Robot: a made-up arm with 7 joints. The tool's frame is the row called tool. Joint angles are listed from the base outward.
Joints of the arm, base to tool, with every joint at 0 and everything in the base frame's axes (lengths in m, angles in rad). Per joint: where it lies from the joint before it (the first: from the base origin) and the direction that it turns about. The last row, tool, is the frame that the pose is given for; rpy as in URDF.
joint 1: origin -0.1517 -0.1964 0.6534 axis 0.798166 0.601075 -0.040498
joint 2: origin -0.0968 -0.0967 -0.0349 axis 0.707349 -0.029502 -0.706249
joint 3: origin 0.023 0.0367 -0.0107 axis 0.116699 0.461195 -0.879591
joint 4: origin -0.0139 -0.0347 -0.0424 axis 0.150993 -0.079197 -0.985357
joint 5: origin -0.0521 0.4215 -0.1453 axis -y
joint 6: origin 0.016 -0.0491 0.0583 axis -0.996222 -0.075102 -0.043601
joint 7: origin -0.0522 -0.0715 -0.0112 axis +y
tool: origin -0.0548 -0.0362 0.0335 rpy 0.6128 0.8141 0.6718
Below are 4 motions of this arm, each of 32 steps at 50 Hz.
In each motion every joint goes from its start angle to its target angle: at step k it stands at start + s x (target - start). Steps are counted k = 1, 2, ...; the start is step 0. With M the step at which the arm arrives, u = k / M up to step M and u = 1 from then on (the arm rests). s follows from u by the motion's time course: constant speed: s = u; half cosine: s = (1 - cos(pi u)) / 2; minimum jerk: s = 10 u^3 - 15 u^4 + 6 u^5.
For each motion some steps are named. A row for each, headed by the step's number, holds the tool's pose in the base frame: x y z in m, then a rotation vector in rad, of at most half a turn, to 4 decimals.
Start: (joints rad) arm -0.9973 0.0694 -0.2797 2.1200 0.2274 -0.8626 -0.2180
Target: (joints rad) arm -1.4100 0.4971 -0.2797 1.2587 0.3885 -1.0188 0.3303
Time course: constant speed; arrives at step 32
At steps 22, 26, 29, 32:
22: 0.1159 -0.1467 0.7063 0.4331 -0.9898 0.6747
26: 0.1098 -0.1362 0.6935 0.3654 -0.8872 0.7721
29: 0.1051 -0.1295 0.6839 0.3102 -0.8079 0.8404
32: 0.1004 -0.1237 0.6741 0.2510 -0.7268 0.9043

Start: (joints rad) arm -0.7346 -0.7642 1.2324 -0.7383 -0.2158 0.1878 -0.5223
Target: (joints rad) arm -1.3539 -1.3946 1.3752 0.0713 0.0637 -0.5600 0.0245
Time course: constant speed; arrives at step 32
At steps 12, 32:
12: -0.2475 -0.3622 0.2971 -0.7586 0.4844 -0.4783
32: -0.0539 -0.5786 0.4920 -0.8021 -0.1805 -0.4432

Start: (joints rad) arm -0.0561 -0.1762 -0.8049 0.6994 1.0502 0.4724 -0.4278
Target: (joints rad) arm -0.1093 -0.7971 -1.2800 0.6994 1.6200 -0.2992 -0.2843
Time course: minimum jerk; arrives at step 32
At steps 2, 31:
2: -0.3510 -0.0527 0.3197 -0.3170 -0.9074 0.2302
31: -0.3358 -0.2766 0.2312 0.1405 -1.0968 2.0278

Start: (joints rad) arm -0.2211 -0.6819 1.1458 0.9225 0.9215 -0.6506 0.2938
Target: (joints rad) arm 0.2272 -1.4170 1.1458 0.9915 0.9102 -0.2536 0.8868
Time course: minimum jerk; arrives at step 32
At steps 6, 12, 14, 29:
6: -0.0520 -0.2893 0.3155 0.0341 -0.0396 -0.5235
12: -0.0803 -0.2734 0.3097 0.0334 0.1201 -0.5343
14: -0.0930 -0.2652 0.3078 0.0342 0.1915 -0.5396
29: -0.1544 -0.2139 0.3065 0.0597 0.5262 -0.5638

